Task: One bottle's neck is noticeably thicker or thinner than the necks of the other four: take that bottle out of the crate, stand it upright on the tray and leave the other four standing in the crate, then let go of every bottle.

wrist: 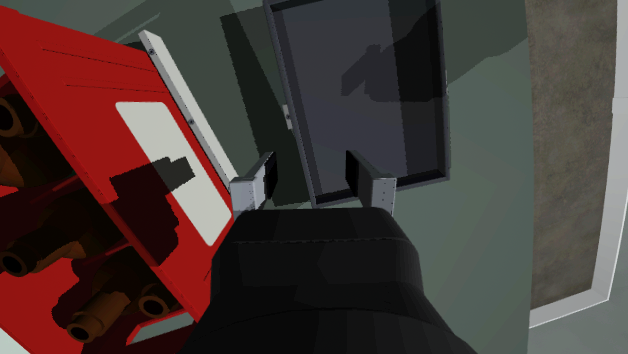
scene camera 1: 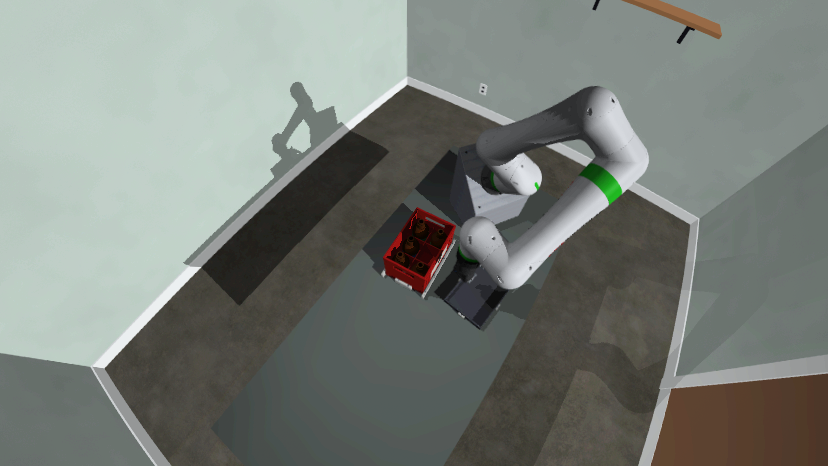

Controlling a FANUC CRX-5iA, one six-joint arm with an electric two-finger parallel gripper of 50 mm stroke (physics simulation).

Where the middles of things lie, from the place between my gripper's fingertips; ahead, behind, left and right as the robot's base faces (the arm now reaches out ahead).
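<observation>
The crate rail [wrist: 163,61] is 13 cm below my hand, 12 cm to the right of it and 1 cm behind it.
</observation>
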